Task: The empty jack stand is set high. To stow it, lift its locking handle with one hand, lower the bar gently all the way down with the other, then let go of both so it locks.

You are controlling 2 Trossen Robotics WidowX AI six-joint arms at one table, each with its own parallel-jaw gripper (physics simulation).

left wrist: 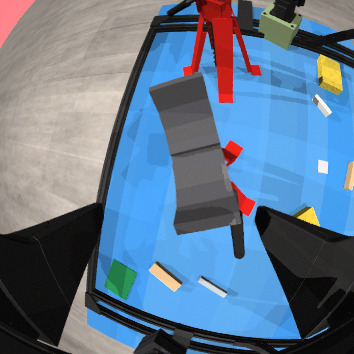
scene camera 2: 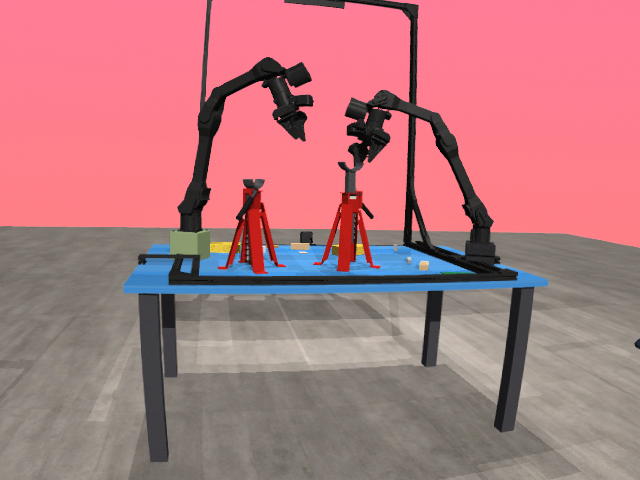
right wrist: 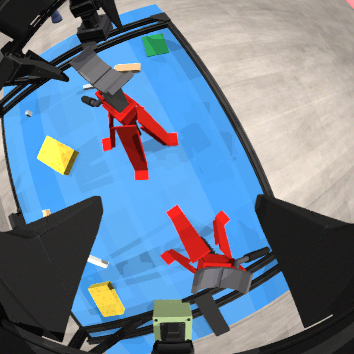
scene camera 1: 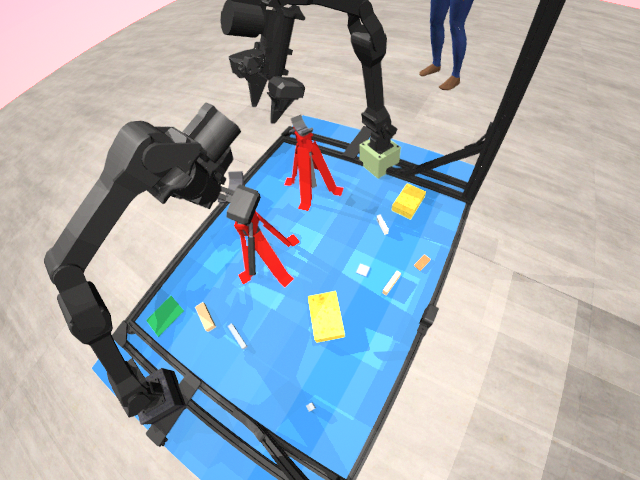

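The high jack stand [scene camera 1: 268,258] [scene camera 2: 343,232] [right wrist: 132,145] is red, upright, its grey bar [scene camera 2: 349,181] raised under a curved saddle [scene camera 2: 349,166] [left wrist: 197,150] [right wrist: 102,74]. Its dark handle [scene camera 1: 251,253] [scene camera 2: 367,209] [left wrist: 238,242] [right wrist: 90,101] slopes down from the head. My left gripper [scene camera 1: 239,200] [scene camera 2: 364,156] [left wrist: 181,213] is open just above the saddle, which shows between and beyond its fingers in the left wrist view; whether they touch is unclear. My right gripper [scene camera 1: 263,113] [scene camera 2: 299,138] [right wrist: 180,203] is open and empty, high above the other stand.
A second red stand [scene camera 1: 306,180] [scene camera 2: 254,227] [left wrist: 225,55] [right wrist: 187,235], set low, stands beside it. Yellow sponges [scene camera 1: 326,316] [scene camera 1: 408,200], small pale blocks and a green square [scene camera 1: 165,315] lie on the blue table. A black frame [scene camera 2: 341,280] edges it, with a tall gantry post [scene camera 2: 413,103].
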